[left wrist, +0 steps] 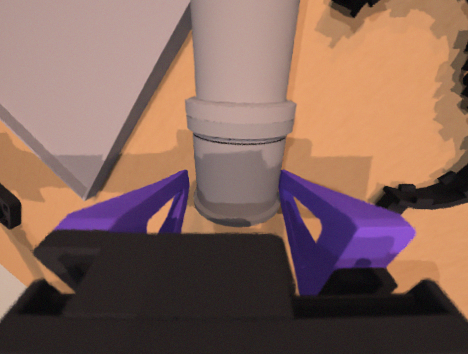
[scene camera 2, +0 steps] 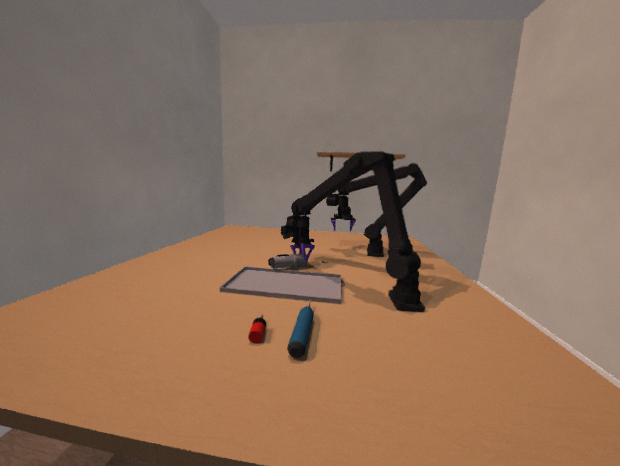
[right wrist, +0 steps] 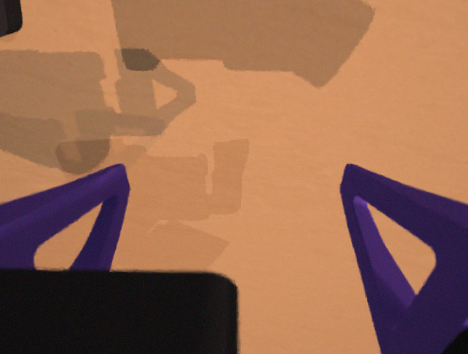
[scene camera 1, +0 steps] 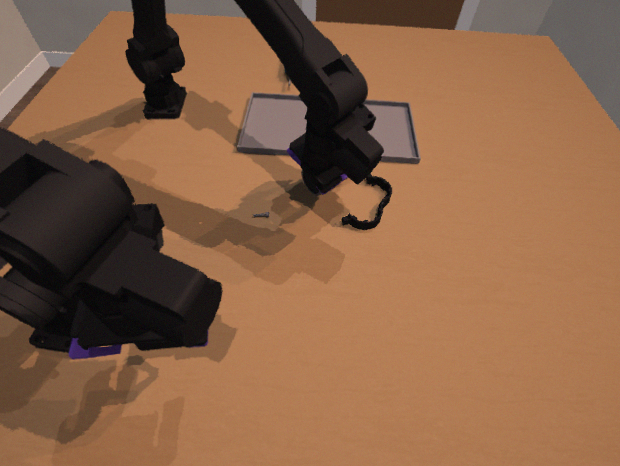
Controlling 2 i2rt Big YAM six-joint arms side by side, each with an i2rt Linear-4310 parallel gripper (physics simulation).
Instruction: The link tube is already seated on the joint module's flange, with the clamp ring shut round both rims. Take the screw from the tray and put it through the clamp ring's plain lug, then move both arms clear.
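Places are measured from the left arm's base along level axes (x back, y right, z up), in metres.
Where they show: left gripper, fingertip midpoint: (left wrist: 233, 177) (scene camera 2: 301, 260) (scene camera 1: 315, 178); right gripper, fingertip midpoint: (scene camera 2: 342, 231) (right wrist: 234, 176) (scene camera 1: 160, 344); left arm's base at its link origin: (scene camera 2: 404, 302) (scene camera 1: 166, 104); right arm's base at its link origin: (scene camera 2: 374, 253).
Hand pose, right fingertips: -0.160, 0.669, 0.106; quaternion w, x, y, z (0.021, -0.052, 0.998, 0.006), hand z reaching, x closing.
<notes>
Each offset is from my right fingertips to the centre of the thing, as dx, dy, dz.
A grey cylindrical body with two raised rims @(-0.292, -0.423, -0.069) (left wrist: 240, 117) (scene camera 2: 286, 261) lies on its side on the table; I cannot tell tube from module. My left gripper (scene camera 2: 303, 256) (left wrist: 233, 177) is partly open, with its purple fingers on either side of the body's narrower end and a small gap beside it. The black clamp ring @(-0.317, -0.325, -0.096) (scene camera 1: 384, 202) (left wrist: 440, 199) lies open on the table, off the body. The small screw @(-0.106, -0.294, -0.102) (scene camera 1: 260, 214) (scene camera 2: 324, 261) lies on the table, outside the tray. My right gripper (scene camera 2: 343, 225) (right wrist: 234, 176) is wide open and empty above the table.
The grey tray @(-0.261, -0.576, -0.099) (scene camera 1: 270, 120) (scene camera 2: 280, 284) (left wrist: 75, 75) lies beyond the clamp ring in scene camera 1. A blue driver @(-0.170, -0.851, -0.087) (scene camera 2: 301, 328) and a short red tool @(-0.285, -0.875, -0.089) (scene camera 2: 257, 330) lie on the table nearer scene camera 2. The left arm partly covers the tray in scene camera 1.
</notes>
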